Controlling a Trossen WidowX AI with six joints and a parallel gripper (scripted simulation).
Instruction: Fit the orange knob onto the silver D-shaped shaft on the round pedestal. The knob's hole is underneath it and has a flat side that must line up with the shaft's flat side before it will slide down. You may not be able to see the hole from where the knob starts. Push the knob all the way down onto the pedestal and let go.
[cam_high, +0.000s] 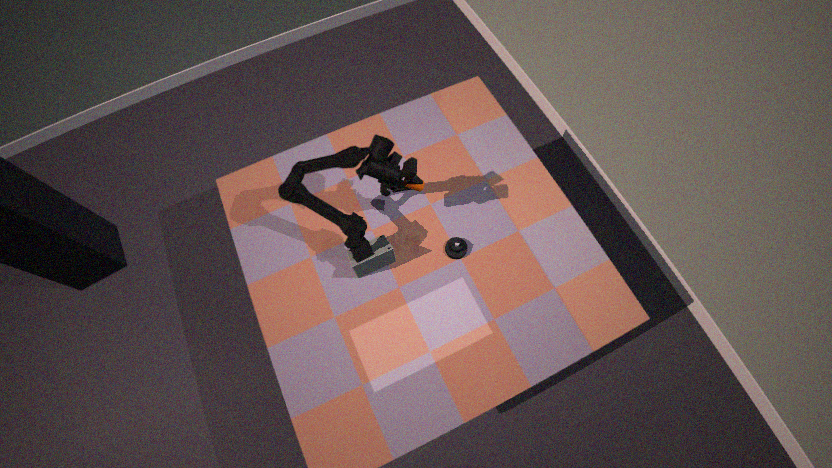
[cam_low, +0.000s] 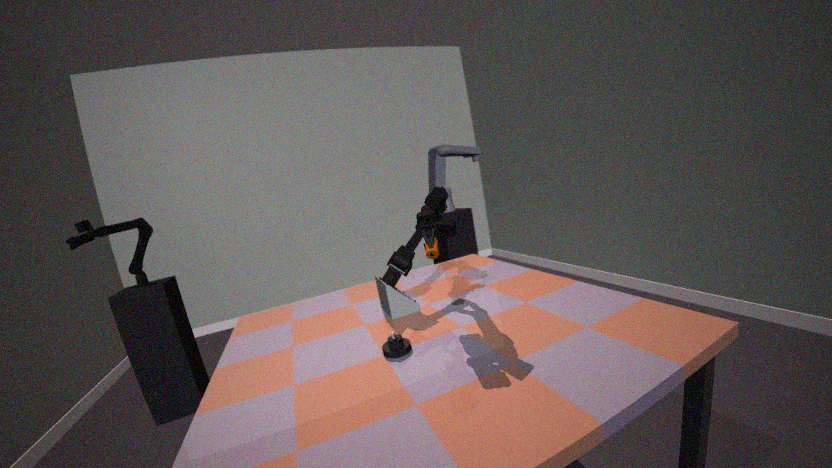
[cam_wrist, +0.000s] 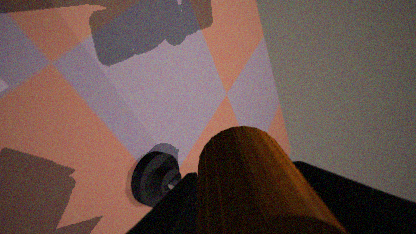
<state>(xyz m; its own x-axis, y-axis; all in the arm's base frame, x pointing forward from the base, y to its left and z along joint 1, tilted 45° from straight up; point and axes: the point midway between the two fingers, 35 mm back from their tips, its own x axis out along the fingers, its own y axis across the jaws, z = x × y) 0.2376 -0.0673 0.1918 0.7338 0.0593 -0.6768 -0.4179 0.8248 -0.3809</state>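
Now: the orange knob 20 mm behind my gripper tip, 10 mm to the left of it and 20 mm above it. From my gripper tip the other things lie so: black round pedestal (50 mm ahead, 190 mm to the right, 210 mm below).
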